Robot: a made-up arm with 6 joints. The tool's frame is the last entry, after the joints. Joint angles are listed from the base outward.
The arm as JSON. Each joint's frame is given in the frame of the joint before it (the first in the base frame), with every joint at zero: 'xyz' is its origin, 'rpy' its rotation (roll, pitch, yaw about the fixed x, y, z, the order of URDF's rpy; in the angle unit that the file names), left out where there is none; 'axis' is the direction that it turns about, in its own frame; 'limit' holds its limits. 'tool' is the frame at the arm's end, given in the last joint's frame.
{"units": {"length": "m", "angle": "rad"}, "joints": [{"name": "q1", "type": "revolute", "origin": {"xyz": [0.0, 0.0, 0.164]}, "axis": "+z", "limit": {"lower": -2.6, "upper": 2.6}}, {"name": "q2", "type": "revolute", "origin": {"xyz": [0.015, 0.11, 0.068]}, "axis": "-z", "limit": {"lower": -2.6, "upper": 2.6}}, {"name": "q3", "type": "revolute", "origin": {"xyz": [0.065, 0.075, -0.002]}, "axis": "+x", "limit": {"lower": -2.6, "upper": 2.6}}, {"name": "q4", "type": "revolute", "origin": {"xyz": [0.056, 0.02, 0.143]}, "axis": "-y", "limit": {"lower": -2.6, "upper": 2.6}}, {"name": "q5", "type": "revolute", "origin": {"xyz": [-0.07, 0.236, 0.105]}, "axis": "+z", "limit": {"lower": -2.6, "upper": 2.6}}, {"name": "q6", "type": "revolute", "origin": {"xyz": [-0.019, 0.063, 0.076]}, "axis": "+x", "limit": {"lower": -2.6, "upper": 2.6}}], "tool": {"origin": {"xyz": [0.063, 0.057, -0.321]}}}
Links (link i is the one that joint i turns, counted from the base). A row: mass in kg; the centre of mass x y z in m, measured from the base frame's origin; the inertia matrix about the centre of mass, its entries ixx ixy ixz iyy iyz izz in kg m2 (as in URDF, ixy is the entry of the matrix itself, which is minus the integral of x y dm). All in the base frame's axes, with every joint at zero. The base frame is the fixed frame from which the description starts. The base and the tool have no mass.
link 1: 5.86; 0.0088 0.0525 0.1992; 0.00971 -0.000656 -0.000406 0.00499 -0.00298 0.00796
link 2: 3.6; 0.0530 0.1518 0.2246; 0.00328 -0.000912 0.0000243 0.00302 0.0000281 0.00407
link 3: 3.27; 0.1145 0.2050 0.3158; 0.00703 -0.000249 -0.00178 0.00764 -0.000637 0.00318
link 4: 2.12; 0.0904 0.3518 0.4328; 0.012 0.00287 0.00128 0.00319 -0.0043 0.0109
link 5: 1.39; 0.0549 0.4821 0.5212; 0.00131 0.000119 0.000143 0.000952 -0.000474 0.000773
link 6: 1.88; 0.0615 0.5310 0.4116; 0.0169 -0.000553 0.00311 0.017 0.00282 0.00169
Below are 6 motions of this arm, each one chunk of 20 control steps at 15 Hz.
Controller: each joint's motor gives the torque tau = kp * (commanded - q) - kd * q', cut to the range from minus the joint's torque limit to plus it. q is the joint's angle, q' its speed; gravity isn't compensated. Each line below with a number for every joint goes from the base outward.
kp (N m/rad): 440 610 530 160 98 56
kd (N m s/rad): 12 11 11 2.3 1.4 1.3
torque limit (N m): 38 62 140 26 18 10
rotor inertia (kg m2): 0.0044 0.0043 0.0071 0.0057 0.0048 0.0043
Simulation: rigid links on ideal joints. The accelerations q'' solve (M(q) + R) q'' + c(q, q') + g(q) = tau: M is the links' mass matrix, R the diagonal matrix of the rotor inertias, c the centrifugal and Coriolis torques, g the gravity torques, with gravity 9.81 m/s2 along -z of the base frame. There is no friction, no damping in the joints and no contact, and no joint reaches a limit. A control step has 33 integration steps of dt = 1/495 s. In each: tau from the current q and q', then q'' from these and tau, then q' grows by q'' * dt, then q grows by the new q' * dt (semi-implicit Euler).
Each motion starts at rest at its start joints. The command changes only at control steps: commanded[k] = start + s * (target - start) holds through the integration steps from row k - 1 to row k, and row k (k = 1, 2, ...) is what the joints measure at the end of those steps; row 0 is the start. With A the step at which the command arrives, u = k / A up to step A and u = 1 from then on. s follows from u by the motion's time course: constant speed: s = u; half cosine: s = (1 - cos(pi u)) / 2; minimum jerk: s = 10 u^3 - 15 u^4 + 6 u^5; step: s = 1 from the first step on.
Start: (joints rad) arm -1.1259 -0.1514 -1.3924 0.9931 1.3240 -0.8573
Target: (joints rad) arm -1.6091 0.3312 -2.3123 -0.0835 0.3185 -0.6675
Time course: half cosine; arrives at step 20
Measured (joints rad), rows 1 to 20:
1: -1.1263 -0.1495 -1.4190 0.9916 1.3157 -0.8455
2: -1.1329 -0.1414 -1.4417 0.9763 1.2963 -0.8240
3: -1.1488 -0.1252 -1.4636 0.9331 1.2655 -0.8271
4: -1.1714 -0.1037 -1.5007 0.8872 1.2232 -0.8232
5: -1.1984 -0.0777 -1.5500 0.8320 1.1703 -0.8051
6: -1.2287 -0.0478 -1.6050 0.7637 1.1085 -0.7914
7: -1.2620 -0.0148 -1.6658 0.6870 1.0392 -0.7812
8: -1.2982 0.0210 -1.7327 0.6050 0.9643 -0.7675
9: -1.3367 0.0587 -1.8033 0.5188 0.8856 -0.7521
10: -1.3760 0.0972 -1.8750 0.4304 0.8054 -0.7378
11: -1.4147 0.1352 -1.9465 0.3428 0.7257 -0.7237
12: -1.4518 0.1719 -2.0160 0.2586 0.6487 -0.7095
13: -1.4866 0.2066 -2.0816 0.1796 0.5762 -0.6959
14: -1.5185 0.2383 -2.1417 0.1077 0.5099 -0.6837
15: -1.5466 0.2664 -2.1948 0.0447 0.4514 -0.6729
16: -1.5702 0.2902 -2.2398 -0.0079 0.4021 -0.6638
17: -1.5889 0.3090 -2.2754 -0.0492 0.3629 -0.6567
18: -1.6022 0.3226 -2.3008 -0.0783 0.3350 -0.6517
19: -1.6099 0.3304 -2.3154 -0.0947 0.3188 -0.6490
20: -1.6117 0.3324 -2.3189 -0.0981 0.3149 -0.6486

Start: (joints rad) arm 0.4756 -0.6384 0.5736 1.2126 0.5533 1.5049
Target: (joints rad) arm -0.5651 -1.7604 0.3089 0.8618 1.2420 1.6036
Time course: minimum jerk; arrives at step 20
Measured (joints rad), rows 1 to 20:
1: 0.4749 -0.6411 0.5643 1.2425 0.5869 1.5055
2: 0.4699 -0.6486 0.5438 1.2716 0.6239 1.4891
3: 0.4490 -0.6668 0.5380 1.2654 0.6365 1.4847
4: 0.4141 -0.7017 0.5413 1.2342 0.6411 1.4970
5: 0.3696 -0.7550 0.5358 1.2071 0.6694 1.5132
6: 0.3129 -0.8241 0.5163 1.1935 0.7244 1.5217
7: 0.2400 -0.9048 0.4914 1.1801 0.7864 1.5218
8: 0.1519 -0.9951 0.4693 1.1546 0.8435 1.5228
9: 0.0559 -1.0942 0.4489 1.1196 0.8999 1.5302
10: -0.0403 -1.1997 0.4261 1.0849 0.9620 1.5413
11: -0.1343 -1.3062 0.4006 1.0550 1.0269 1.5507
12: -0.2258 -1.4076 0.3757 1.0276 1.0866 1.5564
13: -0.3129 -1.4992 0.3540 1.0004 1.1369 1.5606
14: -0.3899 -1.5793 0.3356 0.9753 1.1788 1.5650
15: -0.4528 -1.6462 0.3197 0.9549 1.2136 1.5694
16: -0.5003 -1.6978 0.3069 0.9400 1.2398 1.5725
17: -0.5336 -1.7326 0.2980 0.9299 1.2558 1.5736
18: -0.5540 -1.7519 0.2927 0.9242 1.2628 1.5731
19: -0.5633 -1.7593 0.2902 0.9223 1.2639 1.5718
20: -0.5654 -1.7602 0.2894 0.9226 1.2626 1.5705

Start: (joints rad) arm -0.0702 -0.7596 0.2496 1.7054 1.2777 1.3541
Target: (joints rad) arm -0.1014 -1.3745 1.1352 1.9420 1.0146 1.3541
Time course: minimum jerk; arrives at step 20
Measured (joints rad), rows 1 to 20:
1: -0.0670 -0.7622 0.2292 1.7341 1.2907 1.3702
2: -0.0685 -0.7650 0.2244 1.7511 1.3127 1.3592
3: -0.0767 -0.7723 0.2494 1.7482 1.2909 1.3534
4: -0.0784 -0.7914 0.2826 1.7500 1.2723 1.3500
5: -0.0755 -0.8219 0.3203 1.7576 1.2705 1.3530
6: -0.0733 -0.8604 0.3726 1.7665 1.2558 1.3566
7: -0.0742 -0.9052 0.4401 1.7773 1.2309 1.3565
8: -0.0773 -0.9554 0.5153 1.7932 1.2099 1.3556
9: -0.0810 -1.0100 0.5952 1.8129 1.1899 1.3550
10: -0.0842 -1.0671 0.6792 1.8324 1.1660 1.3551
11: -0.0866 -1.1249 0.7639 1.8499 1.1413 1.3570
12: -0.0883 -1.1808 0.8448 1.8668 1.1191 1.3601
13: -0.0902 -1.2318 0.9187 1.8842 1.0999 1.3625
14: -0.0931 -1.2758 0.9835 1.9015 1.0834 1.3626
15: -0.0964 -1.3117 1.0371 1.9174 1.0704 1.3611
16: -0.0991 -1.3392 1.0778 1.9304 1.0617 1.3598
17: -0.1005 -1.3583 1.1052 1.9395 1.0568 1.3599
18: -0.1009 -1.3695 1.1204 1.9451 1.0552 1.3612
19: -0.1009 -1.3742 1.1260 1.9483 1.0562 1.3623
20: -0.1010 -1.3747 1.1260 1.9504 1.0584 1.3624

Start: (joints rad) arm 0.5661 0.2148 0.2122 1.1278 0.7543 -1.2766
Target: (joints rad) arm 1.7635 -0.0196 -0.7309 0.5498 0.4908 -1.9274
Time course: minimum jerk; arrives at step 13
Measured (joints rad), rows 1 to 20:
1: 0.5698 0.2142 0.1917 1.1658 0.7450 -1.2576
2: 0.5885 0.2118 0.1593 1.1610 0.7410 -1.2494
3: 0.6448 0.2009 0.1134 1.1160 0.7247 -1.2878
4: 0.7502 0.1770 0.0249 1.0665 0.7035 -1.3463
5: 0.8965 0.1439 -0.0965 1.0020 0.6771 -1.4143
6: 1.0680 0.1069 -0.2315 0.9169 0.6468 -1.5074
7: 1.2496 0.0687 -0.3708 0.8259 0.6146 -1.6150
8: 1.4261 0.0317 -0.5036 0.7445 0.5805 -1.7182
9: 1.5818 -0.0015 -0.6162 0.6809 0.5467 -1.8076
10: 1.7023 -0.0272 -0.6988 0.6381 0.5174 -1.8751
11: 1.7770 -0.0418 -0.7485 0.6142 0.4966 -1.9140
12: 1.8035 -0.0433 -0.7678 0.6012 0.4865 -1.9257
13: 1.7917 -0.0333 -0.7675 0.5893 0.4861 -1.9189
14: 1.7641 -0.0178 -0.7645 0.5739 0.4897 -1.9055
15: 1.7427 -0.0072 -0.7642 0.5666 0.4913 -1.8944
16: 1.7399 -0.0072 -0.7649 0.5684 0.4909 -1.8921
17: 1.7530 -0.0152 -0.7653 0.5749 0.4895 -1.8993
18: 1.7696 -0.0240 -0.7656 0.5819 0.4878 -1.9084
19: 1.7781 -0.0278 -0.7660 0.5853 0.4870 -1.9123
20: 1.7752 -0.0254 -0.7659 0.5831 0.4876 -1.9103

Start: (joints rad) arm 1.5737 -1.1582 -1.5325 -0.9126 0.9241 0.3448
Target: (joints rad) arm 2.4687 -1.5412 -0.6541 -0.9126 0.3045 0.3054
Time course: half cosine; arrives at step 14
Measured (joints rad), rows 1 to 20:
1: 1.5816 -1.1608 -1.5519 -0.9182 0.8876 0.3742
2: 1.5988 -1.1681 -1.5406 -0.9206 0.8435 0.3667
3: 1.6405 -1.1841 -1.4752 -0.9324 0.8197 0.3581
4: 1.7134 -1.2147 -1.3912 -0.9372 0.7803 0.3745
5: 1.8107 -1.2588 -1.3067 -0.9272 0.7227 0.3751
6: 1.9217 -1.3095 -1.2155 -0.9148 0.6595 0.3670
7: 2.0348 -1.3599 -1.1162 -0.9070 0.5968 0.3644
8: 2.1412 -1.4069 -1.0179 -0.9022 0.5331 0.3584
9: 2.2374 -1.4489 -0.9278 -0.8997 0.4691 0.3473
10: 2.3219 -1.4853 -0.8476 -0.8992 0.4107 0.3374
11: 2.3928 -1.5159 -0.7797 -0.8993 0.3626 0.3293
12: 2.4474 -1.5394 -0.7289 -0.8991 0.3260 0.3216
13: 2.4824 -1.5541 -0.6990 -0.8993 0.3018 0.3154
14: 2.4945 -1.5583 -0.6912 -0.9009 0.2914 0.3124
15: 2.4872 -1.5521 -0.6959 -0.9073 0.2846 0.3125
16: 2.4710 -1.5409 -0.6983 -0.9175 0.2775 0.3142
17: 2.4567 -1.5323 -0.6958 -0.9246 0.2759 0.3149
18: 2.4522 -1.5306 -0.6941 -0.9255 0.2764 0.3142
19: 2.4583 -1.5352 -0.6951 -0.9213 0.2777 0.3138
20: 2.4690 -1.5423 -0.6963 -0.9152 0.2803 0.3137

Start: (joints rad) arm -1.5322 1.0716 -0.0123 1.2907 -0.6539 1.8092
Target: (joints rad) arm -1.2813 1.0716 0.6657 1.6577 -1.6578 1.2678
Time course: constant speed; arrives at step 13
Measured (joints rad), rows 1 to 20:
1: -1.5214 1.0774 0.0082 1.3758 -0.7071 1.7654
2: -1.5016 1.0749 0.0505 1.4152 -0.7650 1.7360
3: -1.4741 1.0704 0.1174 1.4218 -0.8752 1.6994
4: -1.4479 1.0683 0.1872 1.4307 -0.9872 1.6558
5: -1.4289 1.0693 0.2407 1.4624 -1.0677 1.6112
6: -1.4150 1.0714 0.2844 1.5035 -1.1302 1.5707
7: -1.3994 1.0727 0.3342 1.5344 -1.2059 1.5297
8: -1.3787 1.0721 0.3932 1.5538 -1.2991 1.4851
9: -1.3555 1.0706 0.4525 1.5753 -1.3921 1.4411
10: -1.3354 1.0704 0.5060 1.6048 -1.4739 1.4003
11: -1.3184 1.0715 0.5571 1.6354 -1.5506 1.3591
12: -1.3005 1.0720 0.6109 1.6614 -1.6322 1.3157
13: -1.2801 1.0716 0.6667 1.6852 -1.7176 1.2728
14: -1.2716 1.0687 0.6754 1.6749 -1.7226 1.2664
15: -1.2792 1.0709 0.6589 1.6863 -1.6723 1.2647
16: -1.2871 1.0737 0.6525 1.7001 -1.6734 1.2706
17: -1.2833 1.0722 0.6596 1.6922 -1.6911 1.2726
18: -1.2783 1.0704 0.6638 1.6829 -1.6931 1.2663
19: -1.2800 1.0712 0.6613 1.6870 -1.6878 1.2654
20: -1.2825 1.0721 0.6586 1.6924 -1.6848 1.2699

